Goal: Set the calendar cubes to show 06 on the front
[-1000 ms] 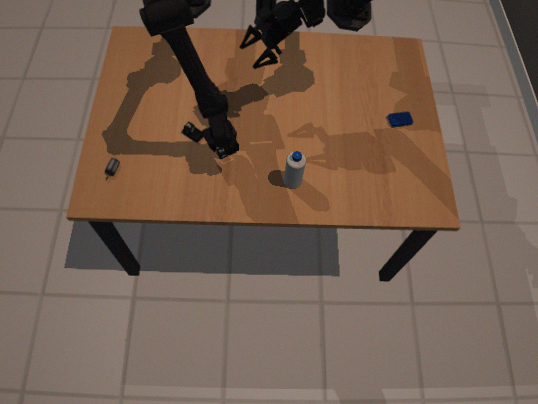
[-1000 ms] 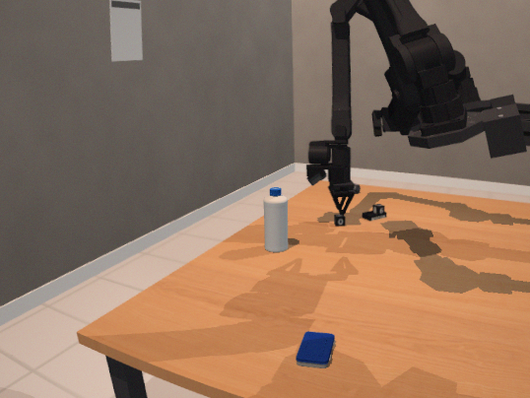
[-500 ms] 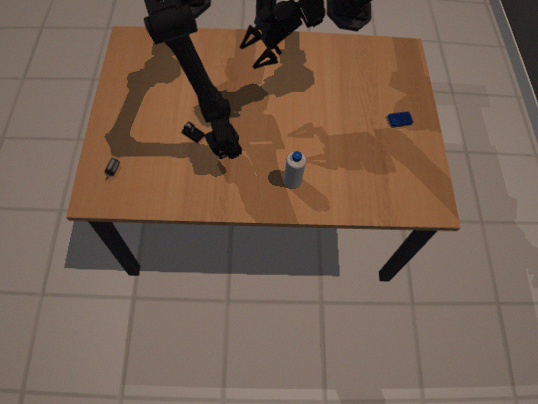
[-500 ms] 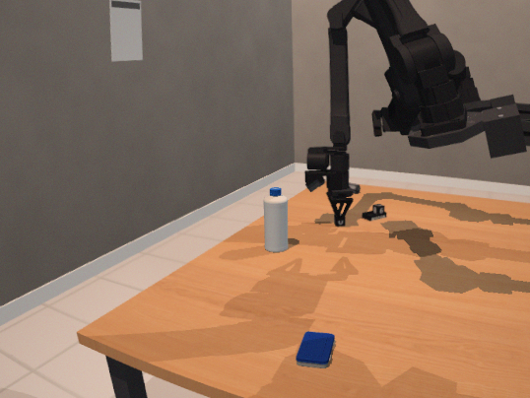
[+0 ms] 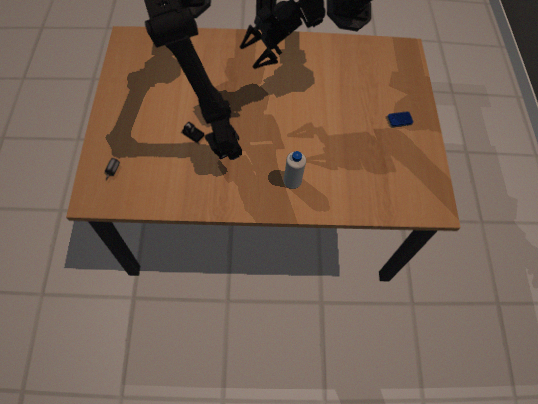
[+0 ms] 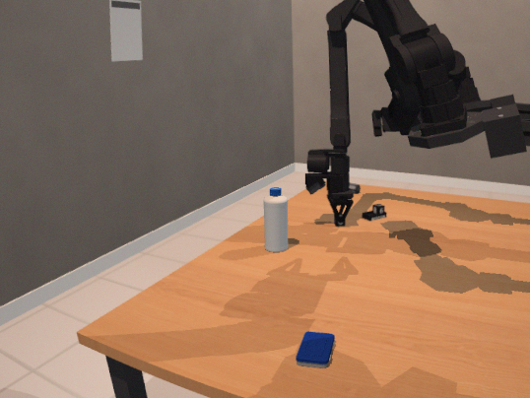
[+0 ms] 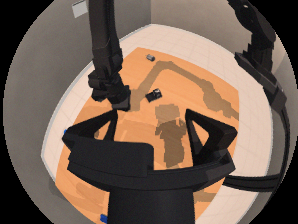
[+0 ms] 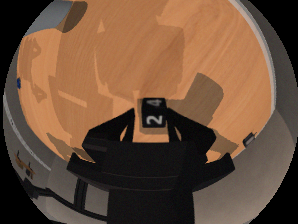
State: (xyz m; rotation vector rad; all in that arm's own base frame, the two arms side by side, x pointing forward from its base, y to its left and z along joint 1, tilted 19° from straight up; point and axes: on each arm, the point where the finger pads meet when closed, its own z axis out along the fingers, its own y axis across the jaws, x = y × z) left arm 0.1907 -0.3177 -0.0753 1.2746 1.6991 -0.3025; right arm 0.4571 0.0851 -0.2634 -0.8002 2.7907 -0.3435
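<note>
Now: right hand 10 mm above the black cube. Round my right hand: white bottle: 250 mm to the left, 90 mm ahead, 60 mm above; blue pad: 660 mm to the left, 210 mm behind, 10 mm below.
</note>
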